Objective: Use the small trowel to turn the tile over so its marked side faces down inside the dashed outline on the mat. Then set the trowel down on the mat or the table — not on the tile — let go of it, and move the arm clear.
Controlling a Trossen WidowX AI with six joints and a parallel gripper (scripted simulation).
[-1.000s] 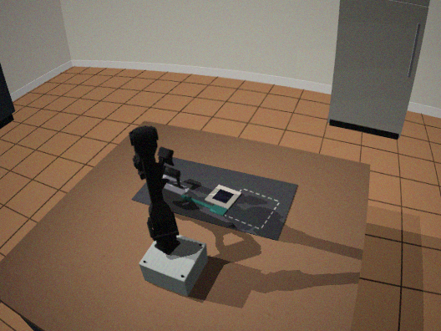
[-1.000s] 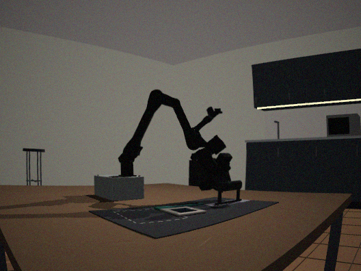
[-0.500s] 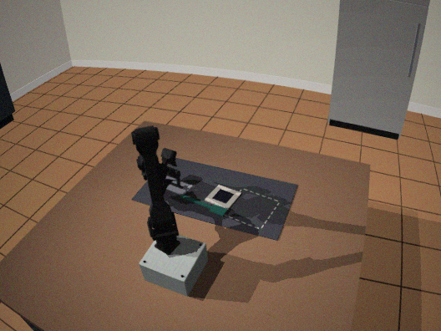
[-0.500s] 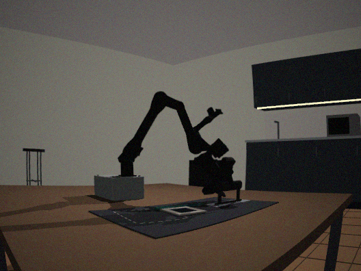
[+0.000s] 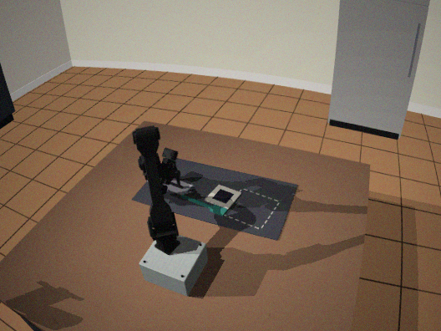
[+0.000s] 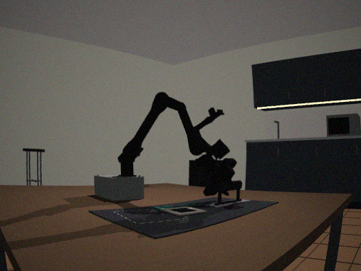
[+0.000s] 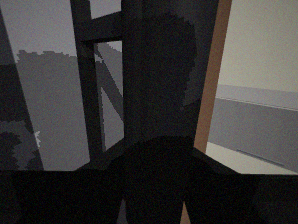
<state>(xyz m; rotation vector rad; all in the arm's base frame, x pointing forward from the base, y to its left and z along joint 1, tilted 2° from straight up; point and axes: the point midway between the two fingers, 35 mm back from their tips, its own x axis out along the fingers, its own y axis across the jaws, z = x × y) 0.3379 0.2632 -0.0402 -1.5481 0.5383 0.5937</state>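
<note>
My gripper tip is now 190 mm to the left of the dark mat, 70 mm above it and 30 mm short of it. From my gripper tip the other things lie so: teal trowel (210 mm to the right, 60 mm behind, 40 mm below); tan square tile (230 mm to the right, 40 mm below, 20 mm ahead).
</note>
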